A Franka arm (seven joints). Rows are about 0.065 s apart.
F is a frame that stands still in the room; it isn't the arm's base.
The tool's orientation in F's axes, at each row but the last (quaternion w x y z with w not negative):
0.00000, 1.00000, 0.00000, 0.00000
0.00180, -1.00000, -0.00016, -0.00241
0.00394, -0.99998, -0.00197, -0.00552
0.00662, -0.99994, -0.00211, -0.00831
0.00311, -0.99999, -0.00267, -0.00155
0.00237, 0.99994, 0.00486, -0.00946
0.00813, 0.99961, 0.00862, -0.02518
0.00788, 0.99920, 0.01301, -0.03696
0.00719, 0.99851, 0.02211, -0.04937
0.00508, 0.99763, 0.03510, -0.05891
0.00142, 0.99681, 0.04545, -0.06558
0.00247, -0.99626, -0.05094, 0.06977
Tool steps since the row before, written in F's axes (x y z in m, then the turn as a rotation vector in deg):
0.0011, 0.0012, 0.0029, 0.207, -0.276, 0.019
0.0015, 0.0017, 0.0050, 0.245, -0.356, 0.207
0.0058, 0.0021, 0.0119, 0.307, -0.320, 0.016
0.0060, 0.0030, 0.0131, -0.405, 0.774, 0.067
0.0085, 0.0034, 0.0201, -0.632, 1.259, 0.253
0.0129, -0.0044, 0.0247, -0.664, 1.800, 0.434
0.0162, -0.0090, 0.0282, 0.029, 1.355, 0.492
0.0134, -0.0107, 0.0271, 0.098, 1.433, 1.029
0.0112, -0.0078, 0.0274, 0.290, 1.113, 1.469
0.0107, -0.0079, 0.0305, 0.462, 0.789, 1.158
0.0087, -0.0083, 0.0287, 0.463, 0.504, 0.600
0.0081, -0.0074, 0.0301, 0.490, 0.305, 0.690
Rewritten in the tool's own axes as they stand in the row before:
0.0011, -0.0012, -0.0029, 0.207, 0.276, -0.019
0.0015, -0.0017, -0.0050, 0.246, 0.355, -0.207
0.0059, -0.0022, -0.0118, 0.306, 0.321, -0.015
0.0062, -0.0031, -0.0130, -0.401, -0.777, -0.063
0.0086, -0.0035, -0.0201, -0.624, -1.264, -0.247
0.0124, 0.0046, -0.0249, -0.655, -1.804, -0.430
0.0146, 0.0097, -0.0288, 0.027, -1.346, -0.515
0.0111, 0.0115, -0.0278, 0.058, -1.415, -1.057
0.0081, 0.0086, -0.0282, 0.191, -1.081, -1.509
0.0065, 0.0088, -0.0314, 0.376, -0.747, -1.215
0.0041, 0.0090, -0.0295, 0.424, -0.462, -0.660
0.0030, 0.0078, -0.0309, 0.418, -0.262, -0.752

